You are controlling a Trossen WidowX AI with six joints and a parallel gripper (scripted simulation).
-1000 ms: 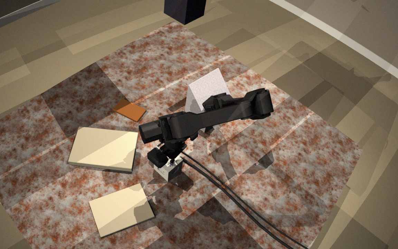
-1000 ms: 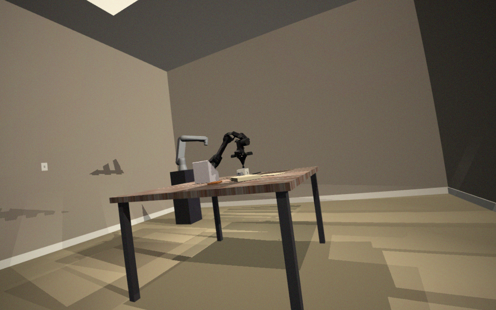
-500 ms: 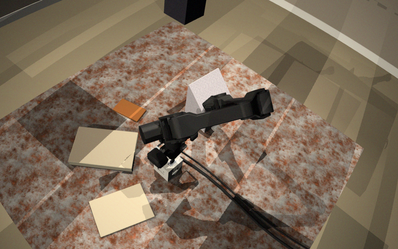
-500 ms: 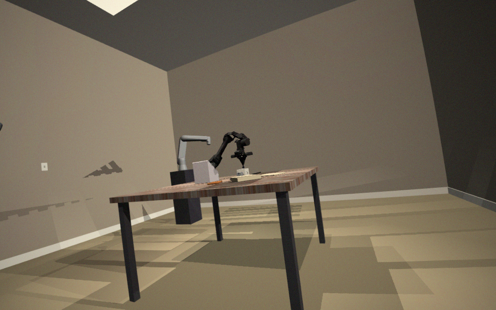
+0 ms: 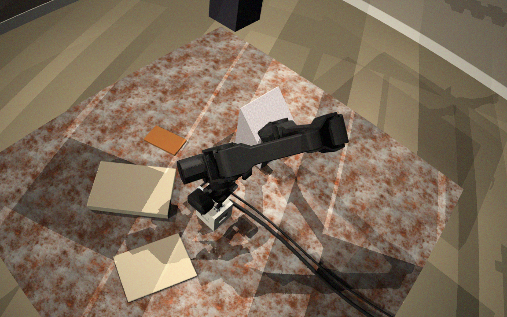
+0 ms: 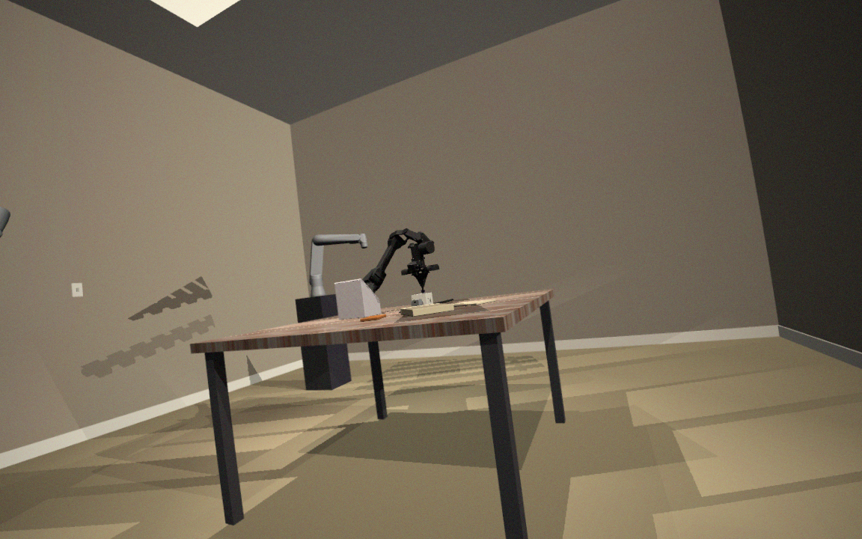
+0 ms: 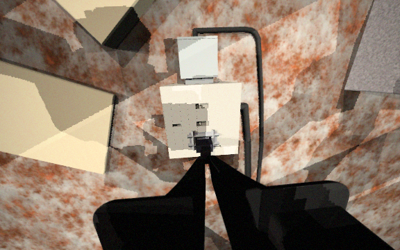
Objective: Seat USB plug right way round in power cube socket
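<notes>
My gripper tip is 20 mm above the black USB plug. Also, from my gripper tip: orange tile: 340 mm to the right, 100 mm below, 90 mm behind; thick beige slab: 260 mm to the right, 120 mm ahead, 100 mm below; thin beige plate: 240 mm ahead, 100 mm below, 20 mm to the right.
</notes>
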